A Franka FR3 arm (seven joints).
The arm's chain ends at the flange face. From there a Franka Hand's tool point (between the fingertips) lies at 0.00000 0.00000 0.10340 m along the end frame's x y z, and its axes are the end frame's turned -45 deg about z.
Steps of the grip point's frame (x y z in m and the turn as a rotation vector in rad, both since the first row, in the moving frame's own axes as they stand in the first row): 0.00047 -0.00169 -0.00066 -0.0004 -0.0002 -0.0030; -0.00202 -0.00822 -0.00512 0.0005 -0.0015 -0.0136; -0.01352 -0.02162 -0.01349 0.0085 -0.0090 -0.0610; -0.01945 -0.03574 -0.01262 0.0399 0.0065 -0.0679
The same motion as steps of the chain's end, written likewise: -0.00088 -0.00157 -0.00066 -0.0004 0.0001 -0.0030; -0.00710 -0.00446 -0.00512 -0.0007 -0.0014 -0.0136; -0.02357 -0.00580 -0.01348 -0.0004 -0.0124 -0.0610; -0.03647 -0.00821 -0.01254 0.0328 -0.0236 -0.0679
